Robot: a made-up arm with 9 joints. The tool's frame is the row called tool.
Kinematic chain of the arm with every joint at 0, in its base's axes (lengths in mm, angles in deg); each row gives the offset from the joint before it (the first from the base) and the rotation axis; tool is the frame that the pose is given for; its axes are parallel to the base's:
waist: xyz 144 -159 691 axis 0.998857 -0.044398 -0.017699
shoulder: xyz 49 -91 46 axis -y
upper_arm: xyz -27 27 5 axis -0.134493 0.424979 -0.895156
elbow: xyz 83 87 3 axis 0.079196 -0.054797 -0.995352
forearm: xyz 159 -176 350 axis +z
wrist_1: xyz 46 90 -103 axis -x
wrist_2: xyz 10 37 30 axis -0.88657 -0.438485 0.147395
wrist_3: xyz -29 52 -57 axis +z
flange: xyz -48 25 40 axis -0.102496 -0.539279 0.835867
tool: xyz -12 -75 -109
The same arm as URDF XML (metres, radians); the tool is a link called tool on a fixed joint. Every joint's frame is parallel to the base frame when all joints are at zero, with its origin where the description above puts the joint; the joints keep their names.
<robot name="arm">
  <link name="base"/>
  <link name="link1"/>
  <link name="link2"/>
  <link name="link3"/>
  <link name="link4"/>
  <link name="link5"/>
  <link name="link6"/>
  <link name="link7"/>
  <link name="link8"/>
  <link name="link9"/>
  <link name="tool"/>
  <joint name="waist" type="continuous">
    <parent link="base"/>
    <child link="link1"/>
    <origin xyz="0.144 -0.159 0.691"/>
    <axis xyz="0.998857 -0.044398 -0.017699"/>
  </joint>
  <joint name="shoulder" type="continuous">
    <parent link="link1"/>
    <child link="link2"/>
    <origin xyz="0.049 -0.091 0.046"/>
    <axis xyz="0 -1 0"/>
  </joint>
  <joint name="upper_arm" type="continuous">
    <parent link="link2"/>
    <child link="link3"/>
    <origin xyz="-0.027 0.027 0.005"/>
    <axis xyz="-0.134493 0.424979 -0.895156"/>
  </joint>
  <joint name="elbow" type="continuous">
    <parent link="link3"/>
    <child link="link4"/>
    <origin xyz="0.083 0.087 0.003"/>
    <axis xyz="0.079196 -0.054797 -0.995352"/>
  </joint>
  <joint name="forearm" type="continuous">
    <parent link="link4"/>
    <child link="link5"/>
    <origin xyz="0.159 -0.176 0.35"/>
    <axis xyz="0 0 1"/>
  </joint>
  <joint name="wrist_1" type="continuous">
    <parent link="link5"/>
    <child link="link6"/>
    <origin xyz="0.046 0.09 -0.103"/>
    <axis xyz="-1 0 0"/>
  </joint>
  <joint name="wrist_2" type="continuous">
    <parent link="link6"/>
    <child link="link7"/>
    <origin xyz="0.01 0.037 0.03"/>
    <axis xyz="-0.88657 -0.438485 0.147395"/>
  </joint>
  <joint name="wrist_3" type="continuous">
    <parent link="link7"/>
    <child link="link8"/>
    <origin xyz="-0.029 0.052 -0.057"/>
    <axis xyz="0 0 1"/>
  </joint>
  <joint name="flange" type="continuous">
    <parent link="link8"/>
    <child link="link9"/>
    <origin xyz="-0.048 0.025 0.04"/>
    <axis xyz="-0.102496 -0.539279 0.835867"/>
  </joint>
  <joint name="tool_fixed" type="fixed">
    <parent link="link9"/>
    <child link="tool"/>
    <origin xyz="-0.012 -0.075 -0.109"/>
  </joint>
</robot>

